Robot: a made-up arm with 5 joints.
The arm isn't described. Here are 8 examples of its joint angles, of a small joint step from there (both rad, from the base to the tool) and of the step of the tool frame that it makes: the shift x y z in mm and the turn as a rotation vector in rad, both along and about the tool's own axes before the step.
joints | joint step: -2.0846 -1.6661 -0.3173 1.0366 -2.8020 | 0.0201 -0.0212 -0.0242 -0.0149 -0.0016
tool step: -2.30 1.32 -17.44 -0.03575 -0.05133 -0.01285
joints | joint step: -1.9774 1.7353 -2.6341 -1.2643 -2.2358 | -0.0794 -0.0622 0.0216 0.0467 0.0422
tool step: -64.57 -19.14 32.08 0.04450 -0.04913 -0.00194
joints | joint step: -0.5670 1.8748 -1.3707 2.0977 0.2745 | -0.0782 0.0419 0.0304 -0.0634 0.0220
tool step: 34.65 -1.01 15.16 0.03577 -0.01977 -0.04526
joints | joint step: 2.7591 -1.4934 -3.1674 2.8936 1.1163 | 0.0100 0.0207 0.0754 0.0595 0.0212
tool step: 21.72 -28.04 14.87 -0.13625 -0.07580 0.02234
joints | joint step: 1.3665 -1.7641 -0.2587 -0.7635 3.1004 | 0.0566 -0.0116 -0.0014 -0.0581 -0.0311
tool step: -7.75 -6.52 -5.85 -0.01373 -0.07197 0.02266
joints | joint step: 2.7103 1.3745 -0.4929 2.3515 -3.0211 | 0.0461 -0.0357 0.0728 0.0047 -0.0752
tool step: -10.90 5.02 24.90 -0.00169 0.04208 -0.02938
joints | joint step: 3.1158 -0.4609 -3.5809 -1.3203 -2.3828 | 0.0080 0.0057 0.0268 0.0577 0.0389
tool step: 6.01 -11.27 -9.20 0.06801 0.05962 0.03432
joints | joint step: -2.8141 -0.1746 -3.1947 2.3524 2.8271 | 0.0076 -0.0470 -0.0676 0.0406 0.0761
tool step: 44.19 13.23 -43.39 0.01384 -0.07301 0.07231
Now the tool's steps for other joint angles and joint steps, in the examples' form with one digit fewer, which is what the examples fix.
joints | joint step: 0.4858 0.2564 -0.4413 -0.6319 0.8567 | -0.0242 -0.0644 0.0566 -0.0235 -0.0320
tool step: 5.3 9.0 -24.6 0.0114 0.0342 -0.0157
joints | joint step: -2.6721 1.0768 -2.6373 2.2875 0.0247 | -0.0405 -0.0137 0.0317 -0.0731 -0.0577
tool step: 5.7 31.5 -1.2 0.0258 0.0552 -0.0267
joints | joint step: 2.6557 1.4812 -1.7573 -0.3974 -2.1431 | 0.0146 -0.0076 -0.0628 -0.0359 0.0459
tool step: -12.2 38.1 -4.8 -0.0957 -0.0472 0.0349
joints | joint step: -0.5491 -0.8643 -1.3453 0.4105 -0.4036 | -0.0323 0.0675 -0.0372 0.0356 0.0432
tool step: -5.7 1.7 35.3 -0.0048 -0.0730 0.0369
